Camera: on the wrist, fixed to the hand. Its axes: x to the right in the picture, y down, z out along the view.
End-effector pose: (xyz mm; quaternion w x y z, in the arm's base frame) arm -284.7 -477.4 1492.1 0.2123 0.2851 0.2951 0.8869
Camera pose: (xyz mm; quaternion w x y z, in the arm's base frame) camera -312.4 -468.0 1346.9 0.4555 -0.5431 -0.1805 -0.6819
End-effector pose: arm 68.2 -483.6 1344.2 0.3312 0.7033 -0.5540 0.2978
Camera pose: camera 148.8 -363.2 1374.6 0.1655 -0.2411 0.8364 -0.4636
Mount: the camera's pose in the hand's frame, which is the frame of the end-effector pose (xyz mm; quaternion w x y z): -29.4 -94.7 -110.0 0.7162 0.2040 -0.1145 0.6575
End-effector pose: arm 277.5 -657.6 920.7 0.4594 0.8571 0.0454 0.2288
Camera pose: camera 216.1 -527.4 885.9 0.0089 0.7636 -0.5369 0.3585
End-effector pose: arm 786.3 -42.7 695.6 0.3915 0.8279 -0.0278 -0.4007
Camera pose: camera 816.4 102.3 691.9 0.3718 0.6086 -0.6908 -0.1187
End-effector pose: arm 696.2 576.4 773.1 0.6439 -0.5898 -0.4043 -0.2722
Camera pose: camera 624.4 450.1 801.9 0.7142 -0.5881 -0.0310 0.3784
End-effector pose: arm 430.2 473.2 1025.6 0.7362 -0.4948 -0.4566 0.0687
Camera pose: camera 461.6 336.3 1072.5 0.5308 -0.4965 -0.0720 0.6831
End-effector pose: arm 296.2 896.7 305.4 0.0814 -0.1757 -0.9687 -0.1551
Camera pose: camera 300.1 766.9 376.7 0.0852 -0.7639 -0.6192 0.1602
